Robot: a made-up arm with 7 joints.
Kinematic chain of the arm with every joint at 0, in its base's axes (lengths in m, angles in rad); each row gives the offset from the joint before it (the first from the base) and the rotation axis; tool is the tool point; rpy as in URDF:
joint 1: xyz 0 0 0.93 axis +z
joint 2: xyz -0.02 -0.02 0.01 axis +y
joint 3: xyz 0.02 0 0.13 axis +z
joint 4: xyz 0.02 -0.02 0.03 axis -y
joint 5: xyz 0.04 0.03 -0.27 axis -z
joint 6: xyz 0 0.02 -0.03 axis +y
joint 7: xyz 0.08 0 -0.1 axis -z
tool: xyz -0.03 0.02 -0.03 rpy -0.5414 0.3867 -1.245
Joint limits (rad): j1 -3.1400..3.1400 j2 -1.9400..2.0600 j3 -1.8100..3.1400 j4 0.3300..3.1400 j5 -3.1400..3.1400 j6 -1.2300..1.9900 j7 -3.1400..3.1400
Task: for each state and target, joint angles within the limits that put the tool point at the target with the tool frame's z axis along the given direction. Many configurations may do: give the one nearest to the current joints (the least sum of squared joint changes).
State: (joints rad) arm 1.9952 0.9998 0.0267 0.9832 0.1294 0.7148 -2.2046
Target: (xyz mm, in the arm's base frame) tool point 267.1 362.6 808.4 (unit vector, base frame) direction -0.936 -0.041 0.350
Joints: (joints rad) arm 1.7715 0.4803 -0.7393 1.2263 -0.3432 0.6825 -2.1250
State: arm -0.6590 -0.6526 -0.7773 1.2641 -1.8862 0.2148 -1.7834
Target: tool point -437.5 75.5 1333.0 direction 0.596 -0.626 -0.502
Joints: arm -1.1449 -1.0015 -1.0847 2.0229 -2.0481 0.5481 -1.6792
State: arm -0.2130 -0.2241 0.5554 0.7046 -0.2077 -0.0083 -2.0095
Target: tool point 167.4 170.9 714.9 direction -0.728 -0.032 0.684
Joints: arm -0.1238 0.0925 0.7639 0.3300 -0.5663 -0.0233 -1.9499
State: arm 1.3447 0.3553 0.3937 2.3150 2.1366 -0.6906 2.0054
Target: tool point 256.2 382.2 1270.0 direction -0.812 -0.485 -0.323
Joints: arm 1.0022 0.3211 0.3629 2.3814 2.1747 -0.0607 2.2110
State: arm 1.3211 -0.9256 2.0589 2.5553 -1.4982 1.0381 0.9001
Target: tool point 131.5 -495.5 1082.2 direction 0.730 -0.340 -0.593
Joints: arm 2.2493 -1.4002 1.9809 2.6189 -1.6895 1.6776 0.5606
